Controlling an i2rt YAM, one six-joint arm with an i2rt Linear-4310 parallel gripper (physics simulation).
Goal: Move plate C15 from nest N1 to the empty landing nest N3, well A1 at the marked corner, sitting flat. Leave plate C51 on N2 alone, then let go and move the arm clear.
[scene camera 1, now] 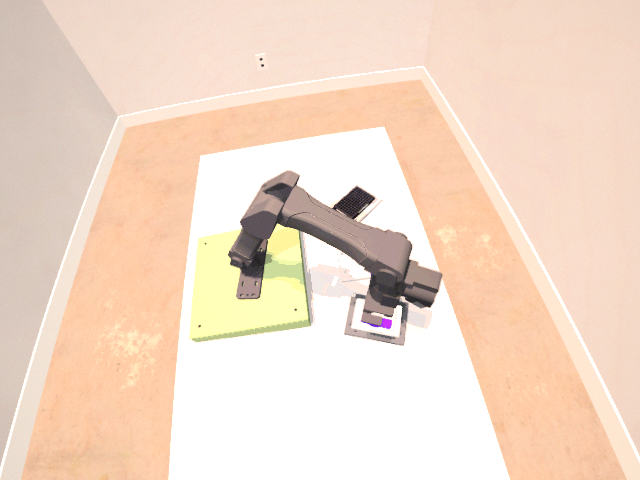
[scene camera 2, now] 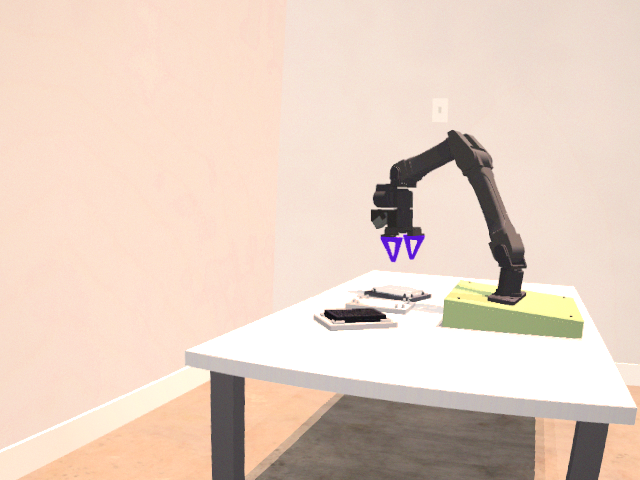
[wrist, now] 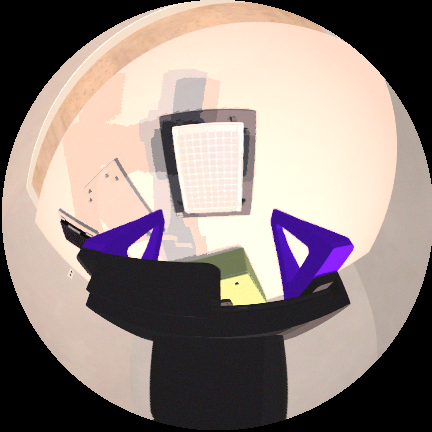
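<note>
A white plate (scene camera 1: 357,317) (scene camera 2: 395,290) (wrist: 210,170) sits in a dark grey nest (scene camera 1: 348,330) (scene camera 2: 421,296) (wrist: 252,165). A black plate (scene camera 1: 355,202) (scene camera 2: 355,314) (wrist: 74,234) sits in a white nest (scene camera 1: 369,209) (scene camera 2: 361,324). Between them is an empty white nest (scene camera 2: 379,306) (wrist: 122,197) with small corner posts, mostly hidden by the arm in scene camera 1. Plate and nest labels are not readable. My gripper (scene camera 1: 379,323) (scene camera 2: 402,259) (wrist: 217,214) is open and empty, pointing down, well above the white plate. In the wrist view its purple fingertips stand apart near that plate's lower edge.
The arm's base stands on a yellow-green block (scene camera 1: 217,289) (scene camera 2: 516,322) (wrist: 242,287) beside the nests. The white table (scene camera 1: 310,403) (scene camera 2: 413,361) carries block and nests; its long edge runs past the nests on the side away from the block. The arm reaches over the area between block and nests.
</note>
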